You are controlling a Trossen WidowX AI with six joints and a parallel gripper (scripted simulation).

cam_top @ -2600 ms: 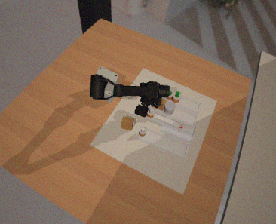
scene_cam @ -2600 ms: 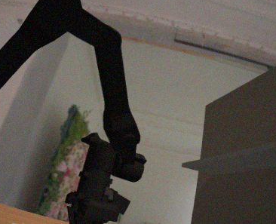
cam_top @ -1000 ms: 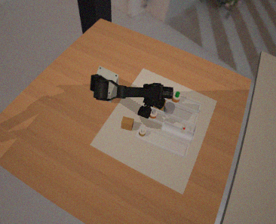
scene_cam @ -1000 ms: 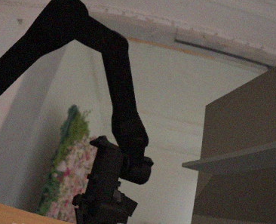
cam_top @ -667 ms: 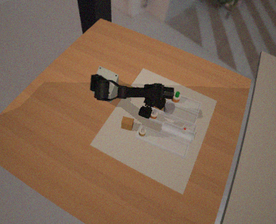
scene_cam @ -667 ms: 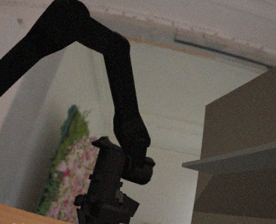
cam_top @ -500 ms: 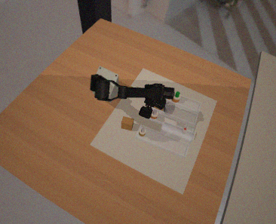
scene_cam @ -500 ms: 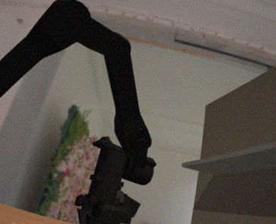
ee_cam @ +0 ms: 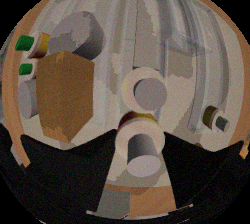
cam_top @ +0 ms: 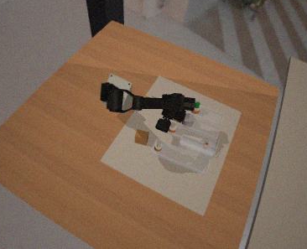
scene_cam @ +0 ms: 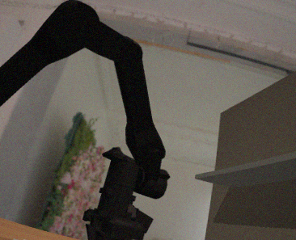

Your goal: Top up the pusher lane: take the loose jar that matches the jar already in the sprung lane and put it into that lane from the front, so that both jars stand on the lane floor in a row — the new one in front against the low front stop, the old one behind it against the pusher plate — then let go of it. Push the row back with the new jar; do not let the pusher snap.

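The brown box lies 2 cm ahead of my gripper tip, 8 cm to the left of it and 1 cm below it. From my gripper tip the other things lie so: clear lane rack (17 cm ahead, 1 cm to the left, 3 cm below); pale pusher part (15 cm ahead).
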